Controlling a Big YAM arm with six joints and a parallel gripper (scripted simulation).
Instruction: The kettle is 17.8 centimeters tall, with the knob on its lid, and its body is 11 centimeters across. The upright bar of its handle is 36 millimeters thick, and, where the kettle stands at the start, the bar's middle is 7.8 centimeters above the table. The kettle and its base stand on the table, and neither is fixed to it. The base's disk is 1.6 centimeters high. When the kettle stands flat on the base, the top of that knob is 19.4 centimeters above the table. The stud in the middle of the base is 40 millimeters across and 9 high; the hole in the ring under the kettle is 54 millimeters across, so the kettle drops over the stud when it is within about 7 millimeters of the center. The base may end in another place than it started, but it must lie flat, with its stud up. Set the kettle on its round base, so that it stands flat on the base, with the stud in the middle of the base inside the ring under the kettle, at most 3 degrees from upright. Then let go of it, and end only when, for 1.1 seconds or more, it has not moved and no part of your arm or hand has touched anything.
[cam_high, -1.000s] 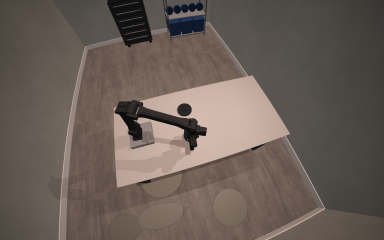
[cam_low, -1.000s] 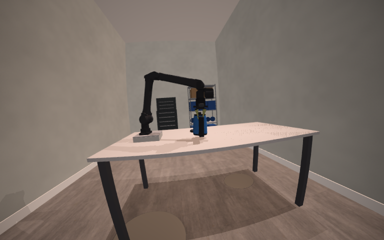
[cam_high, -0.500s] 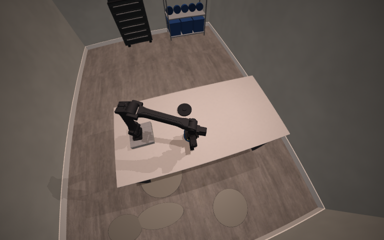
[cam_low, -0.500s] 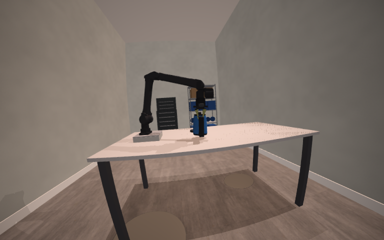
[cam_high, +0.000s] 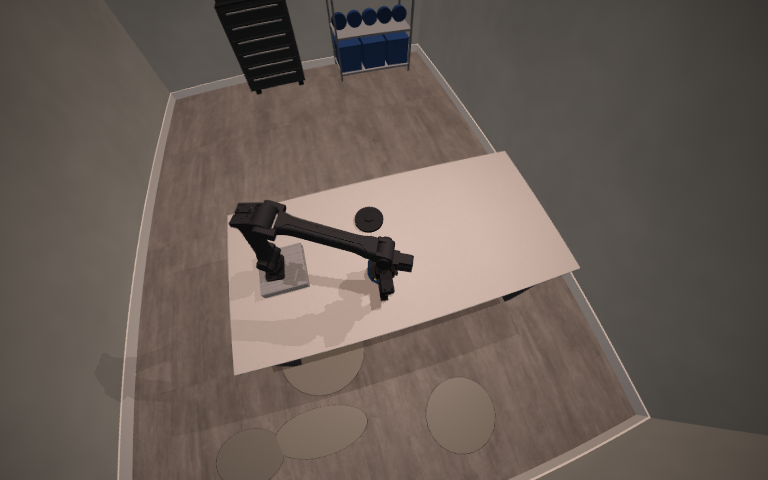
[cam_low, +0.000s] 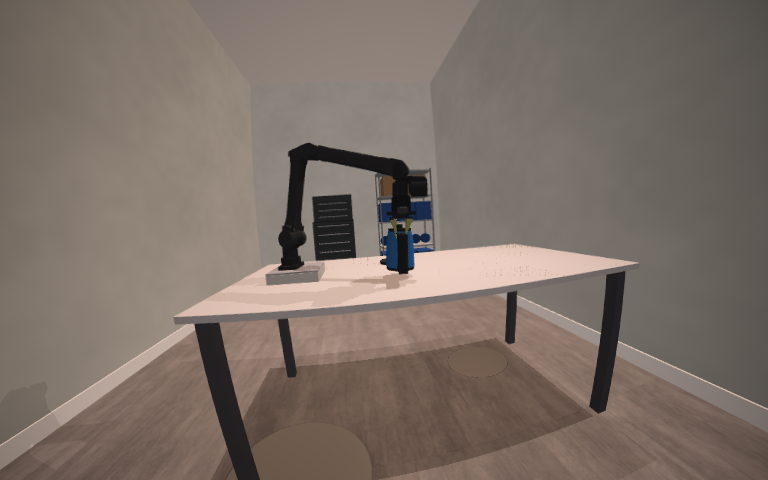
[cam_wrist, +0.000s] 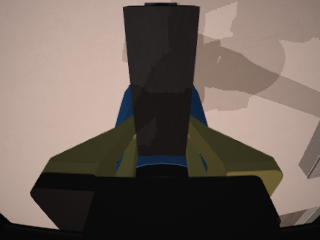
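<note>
My gripper is now 50 mm above the blue kettle and 30 mm to the right of it. From my hand the other things lie so: round black base 370 mm to the left, 160 mm below.
</note>
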